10 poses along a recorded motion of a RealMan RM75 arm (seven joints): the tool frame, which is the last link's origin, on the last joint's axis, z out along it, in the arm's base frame.
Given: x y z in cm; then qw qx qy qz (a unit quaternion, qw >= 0).
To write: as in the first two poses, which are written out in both.
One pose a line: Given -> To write
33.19 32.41 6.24 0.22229 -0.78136 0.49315 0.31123 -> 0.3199 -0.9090 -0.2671; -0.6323 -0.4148 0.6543; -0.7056 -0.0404 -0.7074; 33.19 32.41 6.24
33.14 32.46 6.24 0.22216 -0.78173 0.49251 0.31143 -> 0.3209 -0.9084 -0.2681; -0.6316 -0.4162 0.6541; -0.7057 -0.0406 -0.7073; 33.14 32.46 6.24
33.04 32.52 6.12 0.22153 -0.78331 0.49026 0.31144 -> 0.3253 -0.9060 -0.2707; -0.6301 -0.4211 0.6524; -0.7051 -0.0417 -0.7079; 33.04 32.52 6.12
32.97 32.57 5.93 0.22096 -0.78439 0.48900 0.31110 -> 0.3282 -0.9046 -0.2719; -0.6297 -0.4241 0.6509; -0.7041 -0.0424 -0.7088; 32.97 32.57 5.93
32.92 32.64 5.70 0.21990 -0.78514 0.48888 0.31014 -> 0.3296 -0.9041 -0.2720; -0.6313 -0.4253 0.6486; -0.7020 -0.0421 -0.7109; 32.92 32.64 5.70
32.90 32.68 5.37 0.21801 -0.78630 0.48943 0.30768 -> 0.3316 -0.9038 -0.2705; -0.6355 -0.4259 0.6440; -0.6973 -0.0417 -0.7156; 32.90 32.68 5.37
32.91 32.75 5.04 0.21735 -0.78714 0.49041 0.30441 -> 0.3337 -0.9044 -0.2660; -0.6397 -0.4245 0.6407; -0.6924 -0.0436 -0.7202; 32.91 32.75 5.04
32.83 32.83 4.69 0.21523 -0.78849 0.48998 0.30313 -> 0.3361 -0.9032 -0.2671; -0.6422 -0.4272 0.6365; -0.6889 -0.0424 -0.7236; 32.83 32.83 4.69
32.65 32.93 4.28 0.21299 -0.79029 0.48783 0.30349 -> 0.3398 -0.9003 -0.2719; -0.6418 -0.4333 0.6327; -0.6875 -0.0405 -0.7251; 32.65 32.93 4.28
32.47 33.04 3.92 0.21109 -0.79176 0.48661 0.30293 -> 0.3429 -0.8984 -0.2743; -0.6427 -0.4373 0.6291; -0.6851 -0.0394 -0.7273; 32.47 33.04 3.92
